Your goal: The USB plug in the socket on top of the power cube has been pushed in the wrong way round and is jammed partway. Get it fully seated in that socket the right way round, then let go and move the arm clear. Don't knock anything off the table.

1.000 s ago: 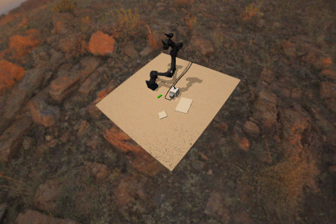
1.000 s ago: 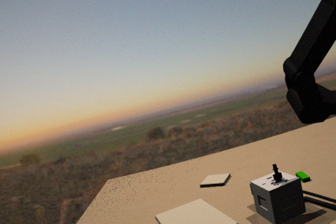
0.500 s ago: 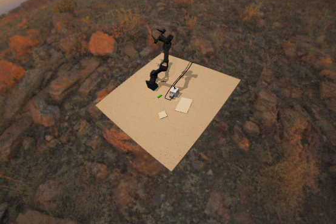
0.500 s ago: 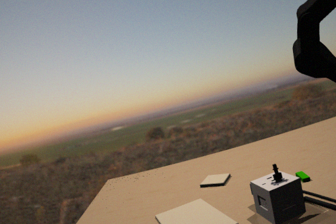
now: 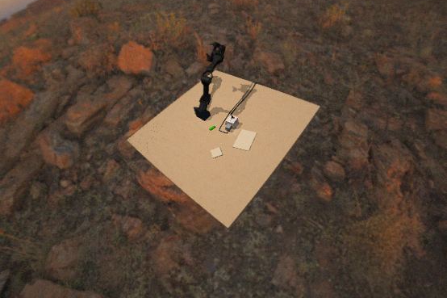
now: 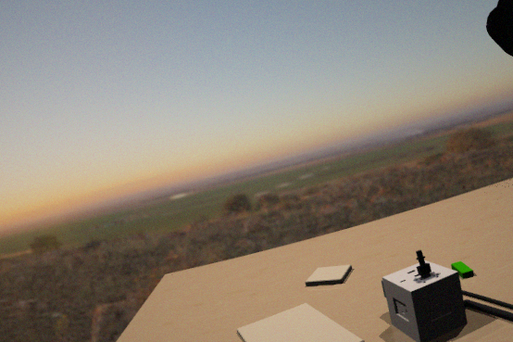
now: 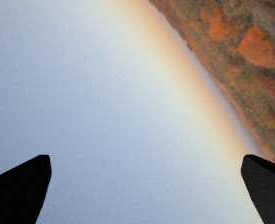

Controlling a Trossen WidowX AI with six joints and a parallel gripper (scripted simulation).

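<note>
The black USB plug is 47 cm ahead of my gripper tip, 39 cm to the right of it and 36 cm below it. Round my gripper tip: white plate (65 cm ahead, 50 cm to the right, 45 cm below); then USB socket (47 cm ahead, 39 cm to the right, 39 cm below); then green block (52 cm to the right, 45 cm below, 32 cm ahead).
</note>
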